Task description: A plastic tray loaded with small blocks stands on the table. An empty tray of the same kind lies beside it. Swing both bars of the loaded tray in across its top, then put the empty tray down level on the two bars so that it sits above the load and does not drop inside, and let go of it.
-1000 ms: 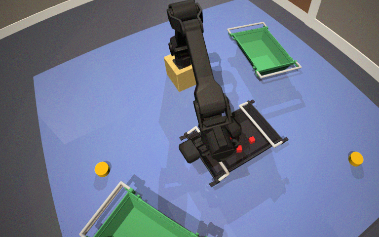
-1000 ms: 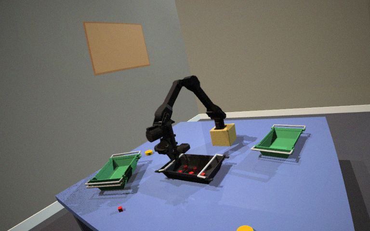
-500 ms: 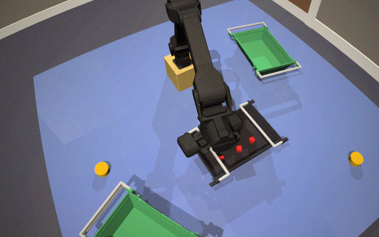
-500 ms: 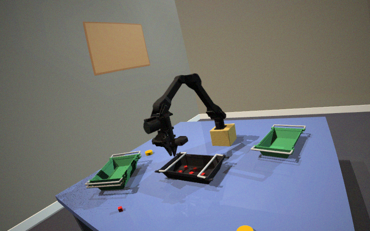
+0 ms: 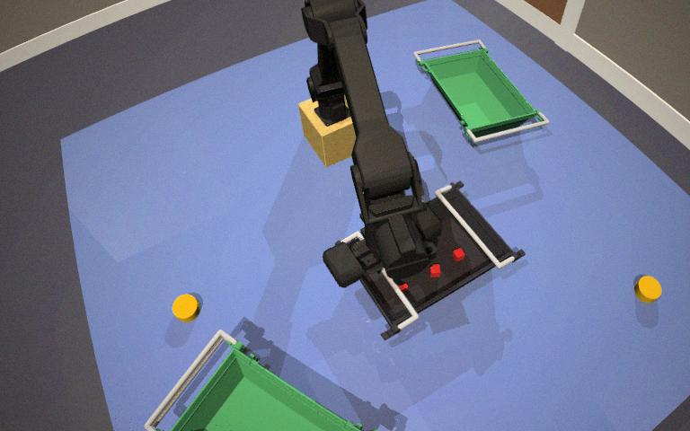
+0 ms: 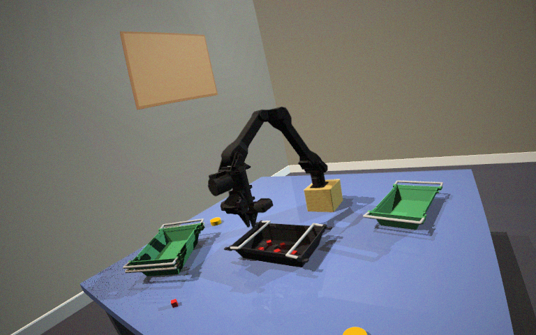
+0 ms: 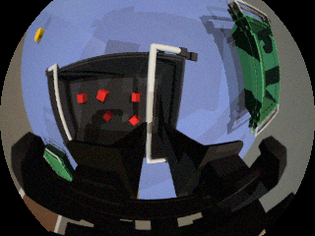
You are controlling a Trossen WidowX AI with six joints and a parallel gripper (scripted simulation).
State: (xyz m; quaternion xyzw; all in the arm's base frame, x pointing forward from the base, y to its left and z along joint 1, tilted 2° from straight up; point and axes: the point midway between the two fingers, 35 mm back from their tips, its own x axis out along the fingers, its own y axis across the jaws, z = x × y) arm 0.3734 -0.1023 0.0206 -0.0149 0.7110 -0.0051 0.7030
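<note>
My gripper tip is now 480 mm to the right of the green tray, 320 mm past it and 40 mm above it. Also, from my gripper tip: red block 350 mm ahead, 80 mm below, 60 mm to the right.
</note>
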